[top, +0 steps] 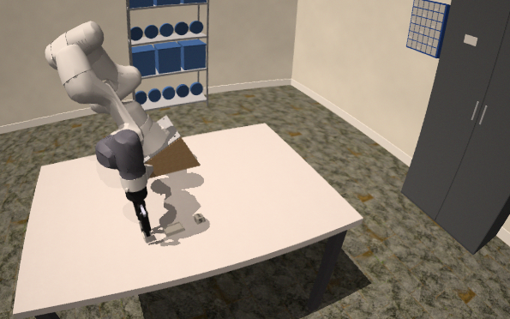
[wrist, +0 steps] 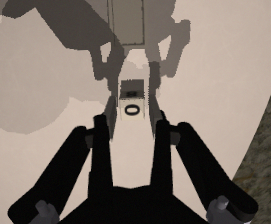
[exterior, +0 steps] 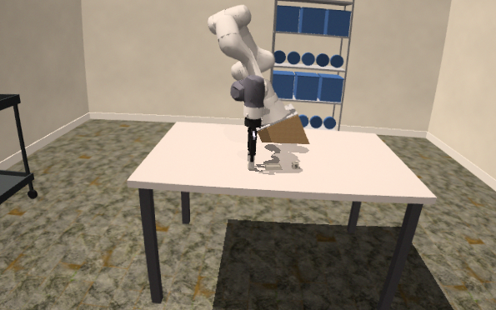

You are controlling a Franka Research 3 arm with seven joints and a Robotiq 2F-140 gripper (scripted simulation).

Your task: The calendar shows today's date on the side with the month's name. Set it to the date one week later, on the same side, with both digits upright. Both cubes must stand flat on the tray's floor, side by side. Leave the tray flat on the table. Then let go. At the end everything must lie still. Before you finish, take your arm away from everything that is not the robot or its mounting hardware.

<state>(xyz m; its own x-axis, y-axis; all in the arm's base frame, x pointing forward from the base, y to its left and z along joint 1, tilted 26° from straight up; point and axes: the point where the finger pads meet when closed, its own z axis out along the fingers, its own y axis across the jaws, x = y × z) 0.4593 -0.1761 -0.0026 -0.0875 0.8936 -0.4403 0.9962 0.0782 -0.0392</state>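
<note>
Now: the cube 220 mm to the left of my hand, 30 mm below it and 20 mm behind it. Round my hand: grey tray 110 mm to the left, 30 mm below, 10 mm behind.
</note>
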